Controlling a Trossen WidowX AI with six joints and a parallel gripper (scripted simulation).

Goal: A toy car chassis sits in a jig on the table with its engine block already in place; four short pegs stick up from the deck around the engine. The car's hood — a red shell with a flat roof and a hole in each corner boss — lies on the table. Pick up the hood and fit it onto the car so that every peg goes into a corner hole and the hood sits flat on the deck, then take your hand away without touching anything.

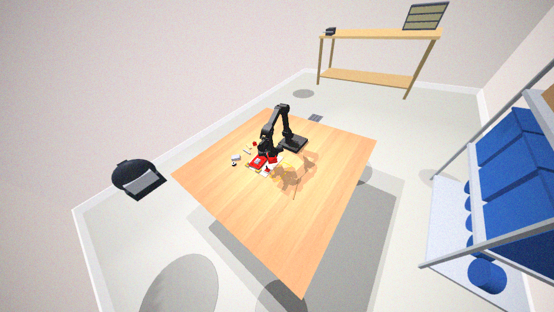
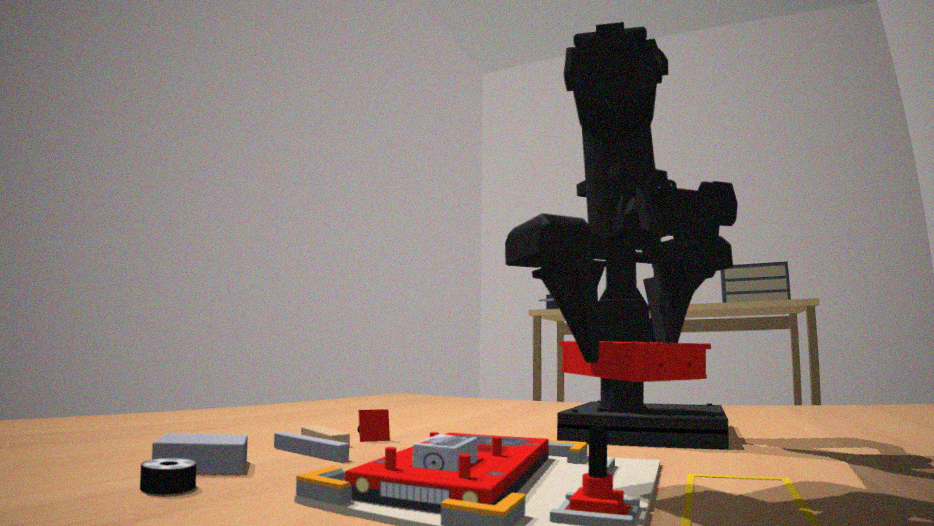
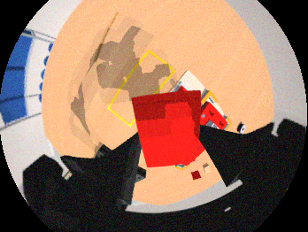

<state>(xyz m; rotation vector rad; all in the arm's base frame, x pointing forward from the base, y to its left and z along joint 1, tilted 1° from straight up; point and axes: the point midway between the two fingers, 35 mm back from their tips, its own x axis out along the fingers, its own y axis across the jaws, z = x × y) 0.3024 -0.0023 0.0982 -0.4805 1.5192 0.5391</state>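
Now: gripper tip 2 cm short of the grey engine block, 13 cm to the left of it and 8 cm above it. From my gripper tip the other things lie so: red hood (right at my gripper tip); black wheel (11 cm ahead, 33 cm to the right, 9 cm below).
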